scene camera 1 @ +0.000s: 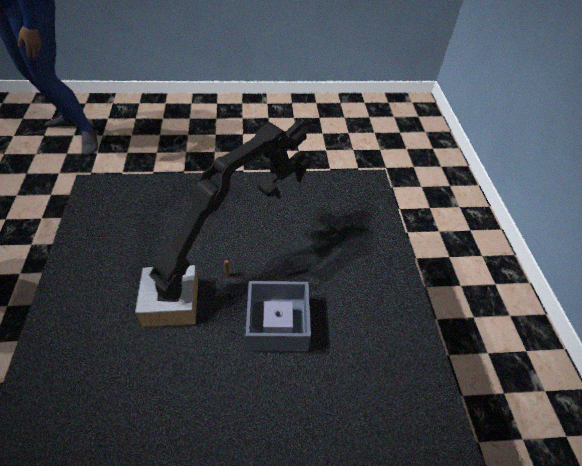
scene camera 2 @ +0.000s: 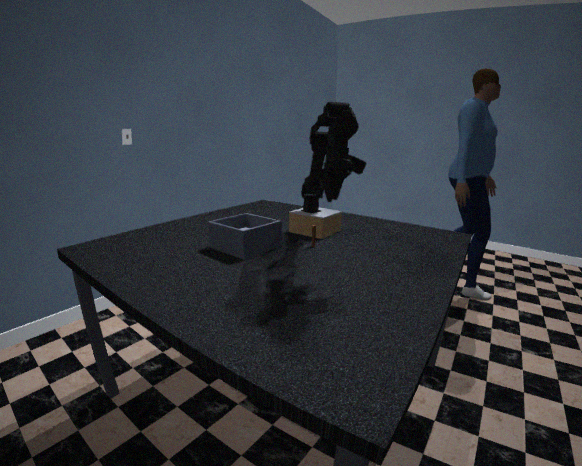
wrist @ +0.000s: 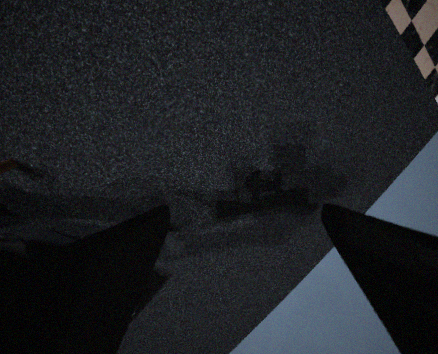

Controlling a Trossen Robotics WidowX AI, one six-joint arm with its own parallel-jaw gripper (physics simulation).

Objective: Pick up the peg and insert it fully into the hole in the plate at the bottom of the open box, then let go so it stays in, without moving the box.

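Places are measured from the arm's base along level axes (x left, y back, z up), in metres.
Where they show: gripper, fingertip midpoint: (scene camera 1: 289,190) (scene camera 2: 332,201) (wrist: 244,212); arm's base at its link origin: (scene camera 1: 169,292) (scene camera 2: 310,211).
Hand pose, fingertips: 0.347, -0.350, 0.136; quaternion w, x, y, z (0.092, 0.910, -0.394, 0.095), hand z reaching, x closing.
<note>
Things, the pixels of their centre, and the offset from my fingertips, as dx, dy, dz. "*": a spot on its surface instead. Level surfaces: height alone.
- orange-brown peg at the middle of its body: (scene camera 1: 226,268) (scene camera 2: 313,236) -0.208, +0.196, -0.185
- dark table at its surface level: dz -0.225
- open grey-blue box at the middle of its body: (scene camera 1: 278,315) (scene camera 2: 245,234) -0.381, +0.011, -0.176
- pale plate at the middle of its body: (scene camera 1: 277,317) -0.381, +0.011, -0.191
- dark round hole at a spot on its surface: (scene camera 1: 278,314) * -0.372, +0.010, -0.186
The orange-brown peg (scene camera 1: 227,268) (scene camera 2: 314,236) stands upright on the dark table (scene camera 1: 350,400) (scene camera 2: 370,300) (wrist: 150,75), between the arm's base and the box. Part of the peg (wrist: 8,165) shows at the left edge of the wrist view. The open grey-blue box (scene camera 1: 278,343) (scene camera 2: 263,241) stands near the peg. Inside it lies a pale plate (scene camera 1: 271,322) with a dark round hole (scene camera 1: 278,314). My gripper (scene camera 1: 287,184) (wrist: 244,212) is open and empty, high above the table and well away from the peg and box. Its fingers are hard to make out in scene camera 2.
The arm's base stands on a white-topped wooden block (scene camera 1: 167,318) (scene camera 2: 314,224), beside the peg and box. The arm's shadow falls across the table beyond the box. A person (scene camera 1: 42,65) (scene camera 2: 475,140) stands on the checkered floor beyond the table.
</note>
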